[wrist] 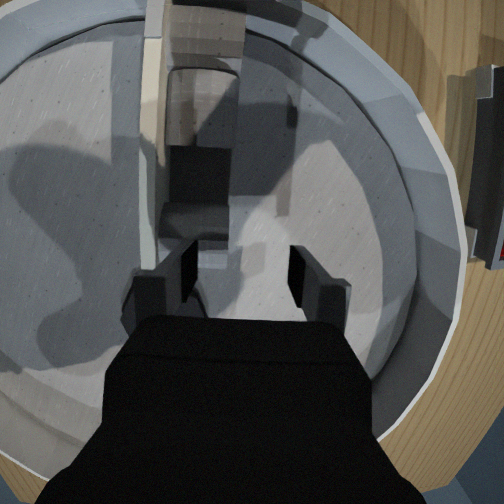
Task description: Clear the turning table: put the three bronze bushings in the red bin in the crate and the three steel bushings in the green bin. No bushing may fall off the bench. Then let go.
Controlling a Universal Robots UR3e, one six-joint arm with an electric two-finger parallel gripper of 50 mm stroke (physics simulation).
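Note:
The wrist view looks straight down on the round grey turning table [320,200]. My gripper [245,275] is open and empty, and only the pale table surface shows between its two black fingers. No bronze bushing is in view. A blocky grey piece [202,105] with a dark block [200,175] below it lies just beyond the left finger. I cannot tell whether it is a steel bushing or part of the table. A dark crate edge [485,165] shows at the far right, with a sliver of the red bin [500,256].
The table's white rim [452,280] curves down the right side, with the wooden bench top [450,440] beyond it. A pale vertical strip [149,150] crosses the table left of the grey piece. Heavy shadows fall on the table's left half.

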